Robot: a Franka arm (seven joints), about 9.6 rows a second.
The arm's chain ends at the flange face. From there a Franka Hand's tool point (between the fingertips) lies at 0.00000 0.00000 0.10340 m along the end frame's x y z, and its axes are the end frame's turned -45 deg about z.
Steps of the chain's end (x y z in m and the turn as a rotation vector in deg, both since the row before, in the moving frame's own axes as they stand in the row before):
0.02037 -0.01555 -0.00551 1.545 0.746 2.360
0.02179 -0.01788 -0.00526 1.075 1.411 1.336
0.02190 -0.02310 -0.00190 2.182 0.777 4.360
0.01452 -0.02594 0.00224 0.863 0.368 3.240
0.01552 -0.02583 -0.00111 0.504 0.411 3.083
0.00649 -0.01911 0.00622 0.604 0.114 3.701
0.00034 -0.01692 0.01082 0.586 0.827 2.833
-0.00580 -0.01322 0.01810 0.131 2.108 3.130
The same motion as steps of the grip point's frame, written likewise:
0.02834 0.00245 -0.00556 0.565 1.620 2.360
0.03122 0.00323 -0.00531 -0.238 1.758 1.336
0.03566 -0.00250 -0.00198 0.993 2.092 4.360
0.03020 -0.00866 0.00223 0.350 0.870 3.240
0.03041 -0.00738 -0.00112 0.066 0.647 3.083
0.01904 -0.00952 0.00621 0.346 0.508 3.701
0.01400 -0.01137 0.01080 -0.170 0.999 2.833
0.00803 -0.01085 0.01803 -1.398 1.583 3.130

